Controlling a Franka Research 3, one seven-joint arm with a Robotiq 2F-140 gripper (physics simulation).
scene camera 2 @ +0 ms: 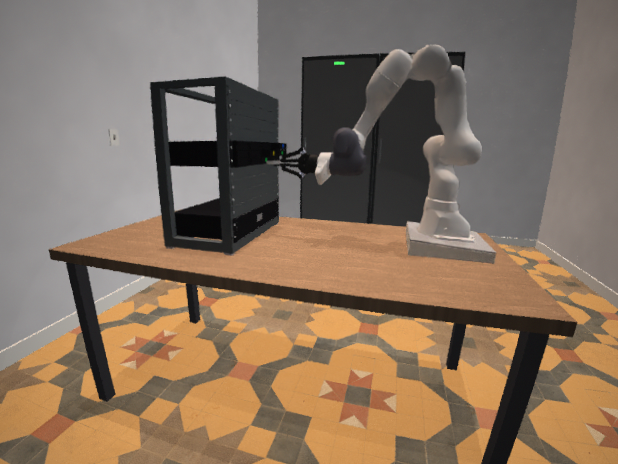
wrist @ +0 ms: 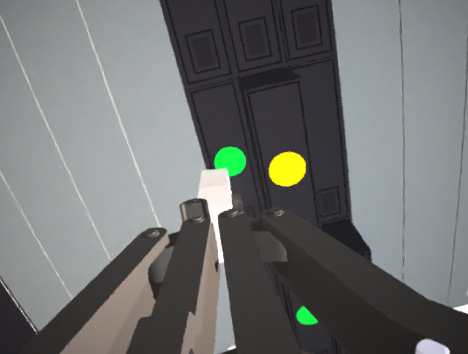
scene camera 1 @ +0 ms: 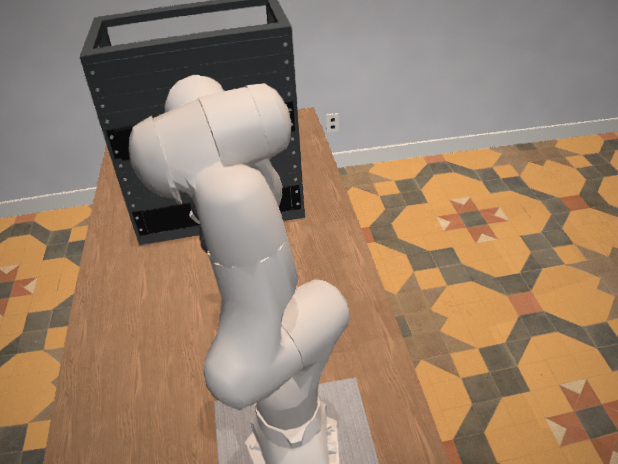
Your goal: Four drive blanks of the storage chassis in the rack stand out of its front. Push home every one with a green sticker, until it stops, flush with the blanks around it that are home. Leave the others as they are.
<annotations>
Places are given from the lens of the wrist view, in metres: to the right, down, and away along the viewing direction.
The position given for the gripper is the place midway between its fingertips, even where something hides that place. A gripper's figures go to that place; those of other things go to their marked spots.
gripper (wrist: 217, 189): -0.01, 0.01, 0.22
yellow-stickered drive blank (wrist: 273, 101): 0.02, -0.04, 0.16
</annotations>
